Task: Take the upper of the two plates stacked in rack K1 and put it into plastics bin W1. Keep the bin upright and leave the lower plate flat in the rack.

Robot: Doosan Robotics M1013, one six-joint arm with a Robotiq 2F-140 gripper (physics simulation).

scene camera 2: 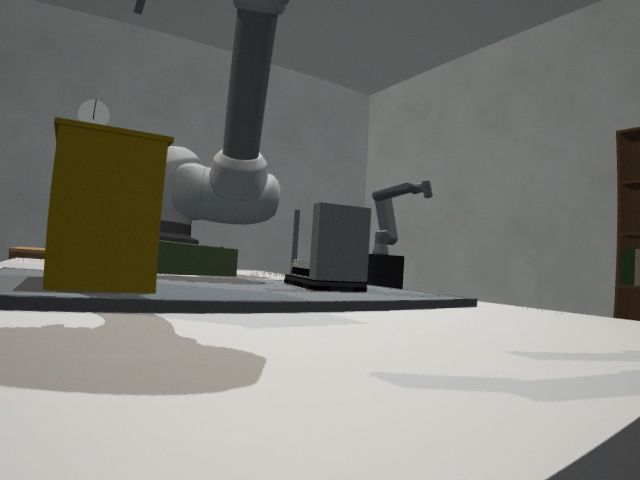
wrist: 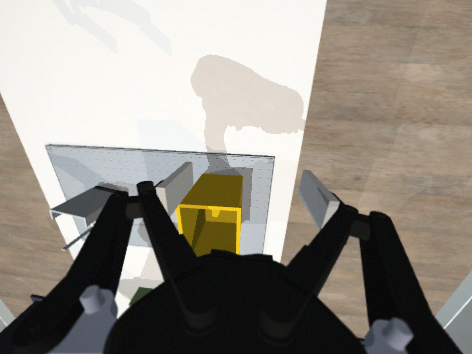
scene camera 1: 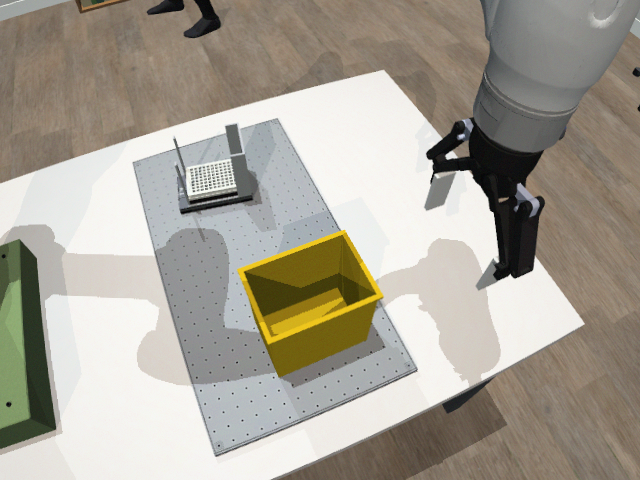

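Seen in the pictures: gripper, fingertip midpoint: [wrist: 245, 177] [scene camera 1: 459, 243]; arm's base at its link origin: [scene camera 2: 162, 242].
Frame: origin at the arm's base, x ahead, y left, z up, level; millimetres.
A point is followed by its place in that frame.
Rack K1 [scene camera 1: 241, 178] @(x 615, y 181, z 7 mm) [scene camera 2: 341, 242] @(x 633, y 222, z 13 mm) [wrist: 82, 202] @(x 634, y 236, z 23 mm), with grey upright guides on a dark base, stands at the board's far end. A white perforated plate [scene camera 1: 210, 177] @(x 554, y 233, z -23 mm) lies flat in it as the upper one of the stack; the lower plate is mostly hidden beneath. The plates are hidden in the wrist view. Yellow plastics bin W1 [scene camera 1: 323, 338] @(x 663, y -203, z 32 mm) [scene camera 2: 105, 206] @(x 743, y -136, z 25 mm) [wrist: 212, 192] @(x 742, y -129, z 46 mm) stands upright at the board's near end; the floor part that shows inside is bare. My gripper [scene camera 1: 463, 233] @(x 855, y -195, z 202 mm) [wrist: 245, 177] @(x 855, y -195, z 202 mm) is open and empty, high up and to the side of the bin, away from the rack.
The grey perforated board [scene camera 1: 237, 413] @(x 497, y -252, z -67 mm) [scene camera 2: 232, 304] @(x 791, y 2, z -71 mm) [wrist: 125, 160] @(x 741, y 162, z -68 mm) lies on the white table [scene camera 1: 361, 155] @(x 910, y 246, z -81 mm). A green block [scene camera 1: 15, 335] @(x 146, y -37, z 3 mm) [scene camera 2: 199, 258] @(x 150, y 83, z -37 mm) is at the left. A person's legs [scene camera 1: 204, 25] show beyond the table. Another robot arm [scene camera 2: 385, 217] stands in the background.
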